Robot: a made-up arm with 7 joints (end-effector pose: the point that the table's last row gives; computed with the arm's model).
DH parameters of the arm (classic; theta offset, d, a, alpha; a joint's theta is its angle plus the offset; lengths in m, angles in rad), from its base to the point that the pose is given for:
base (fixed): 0.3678 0 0.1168 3.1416
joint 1: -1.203 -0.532 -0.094 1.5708
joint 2: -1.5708 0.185 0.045 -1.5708
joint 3: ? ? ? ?
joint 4: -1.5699 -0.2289 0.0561 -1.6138
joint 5: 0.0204 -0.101 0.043 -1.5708
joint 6: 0 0.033 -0.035 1.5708
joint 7: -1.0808 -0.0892 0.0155 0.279
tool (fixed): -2.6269 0.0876 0 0
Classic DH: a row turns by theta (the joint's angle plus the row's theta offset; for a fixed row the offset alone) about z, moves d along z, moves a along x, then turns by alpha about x.
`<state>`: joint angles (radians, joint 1 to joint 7).
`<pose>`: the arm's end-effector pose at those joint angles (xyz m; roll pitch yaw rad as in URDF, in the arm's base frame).
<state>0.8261 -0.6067 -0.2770 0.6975 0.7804 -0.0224 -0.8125</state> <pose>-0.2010 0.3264 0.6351 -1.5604 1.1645 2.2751</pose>
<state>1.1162 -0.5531 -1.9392 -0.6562 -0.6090 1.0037 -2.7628</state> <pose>0.1221 0.1590 0.3889 -0.5055 -0.3874 -1.9060</pose>
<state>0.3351 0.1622 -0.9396 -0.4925 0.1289 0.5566 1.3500</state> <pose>-0.2329 0.0854 0.3831 -0.0498 -1.3376 -1.6304</pose>
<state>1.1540 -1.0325 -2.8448 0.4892 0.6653 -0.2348 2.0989</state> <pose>0.1852 0.0199 0.5898 2.7098 -0.5676 1.7239</pose>
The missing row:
joint 3: 0.043 0.0152 0.1273 -1.5912
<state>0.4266 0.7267 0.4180 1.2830 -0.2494 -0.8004 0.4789</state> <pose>-0.0789 0.3731 0.6387 -1.4018 1.0368 2.5724</pose>
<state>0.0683 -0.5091 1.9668 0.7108 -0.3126 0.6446 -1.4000</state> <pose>0.1324 -0.0736 0.7947 2.6097 -1.1404 0.4825</pose>
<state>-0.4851 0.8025 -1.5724 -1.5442 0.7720 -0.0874 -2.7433</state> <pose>-0.0071 -0.3813 0.4376 -2.7587 0.4009 -0.0405</pose>
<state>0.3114 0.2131 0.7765 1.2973 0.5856 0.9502 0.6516</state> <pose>-0.0738 0.1959 0.8385 -0.4839 0.3086 -1.8315</pose>
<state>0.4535 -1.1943 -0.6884 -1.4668 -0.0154 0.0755 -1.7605</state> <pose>-0.3258 0.1818 0.4366 -0.2194 0.5037 1.2858</pose>
